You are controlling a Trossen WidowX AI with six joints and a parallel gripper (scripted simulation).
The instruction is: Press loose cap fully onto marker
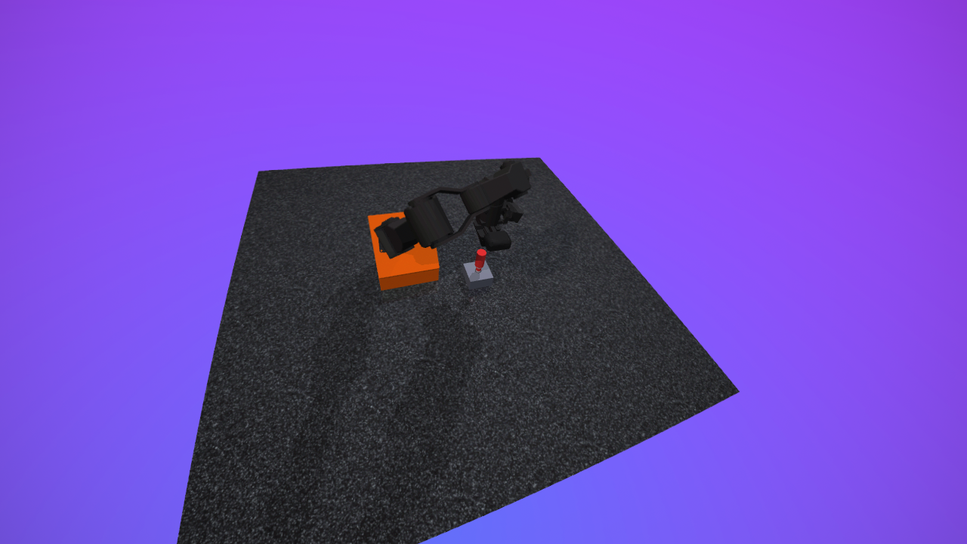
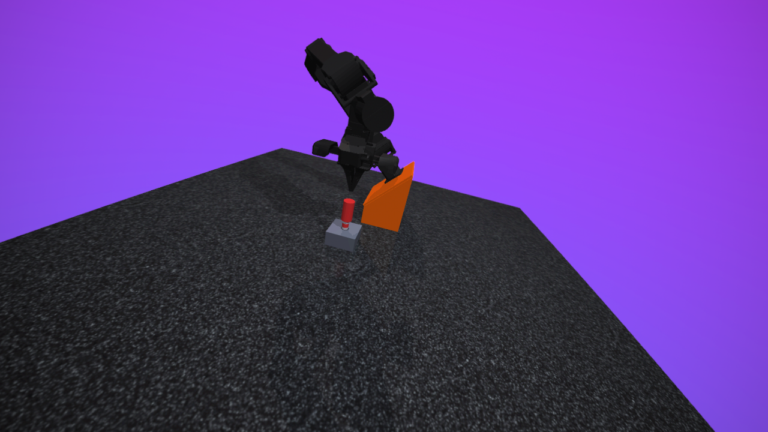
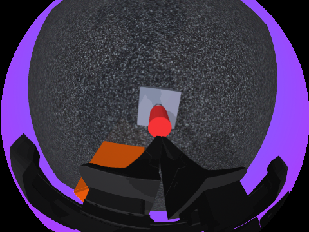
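Now: gripper tip 5 cm above the red cap. From my gripper tip the other things lie so: grey holder block: 12 cm below.
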